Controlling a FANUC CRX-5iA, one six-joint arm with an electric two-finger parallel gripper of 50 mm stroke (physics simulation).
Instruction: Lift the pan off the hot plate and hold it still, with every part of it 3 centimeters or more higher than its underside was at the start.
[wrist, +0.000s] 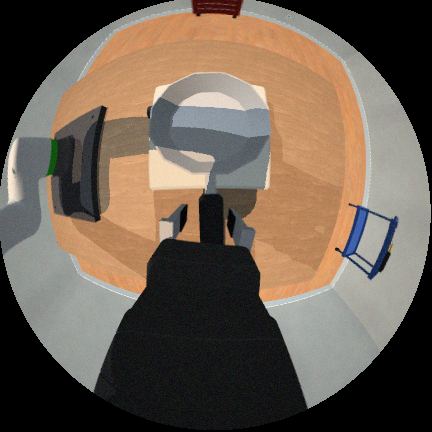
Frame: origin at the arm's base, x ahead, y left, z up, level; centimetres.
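Seen in the pictures: gripper, between the fingertips: (207, 214); arm's base, origin of its link: (63, 156).
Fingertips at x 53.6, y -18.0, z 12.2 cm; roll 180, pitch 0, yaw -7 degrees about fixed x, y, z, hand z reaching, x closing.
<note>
Offsets run from my fingertips to a thing's middle. "spot": to the spot under its first point.
A grey, round, faceted pan @(dy +4.2, dx +0.4, dz -3.5 cm) (210, 87) sits on the cream, square hot plate @(spot: dy +5.4, dx -5.9, dz -8.6 cm) (175, 172) in the upper middle of the wrist view. Its black handle @(spot: dy -1.1, dx +0.6, dz -2.0 cm) (211, 217) points down the view toward my gripper. My gripper (207, 214) is open, one finger on each side of the handle, with a gap on both sides. The rear end of the handle is hidden behind the black gripper body. Whether the handle is at the same height as the fingertips is hard to tell from this view.
The dark base plate (96, 170) of the arm stands at the left, with the pale arm link (32, 160) beside it. A blue cart (356, 232) is on the floor at the right. A dark red object (217, 7) shows at the top edge.
</note>
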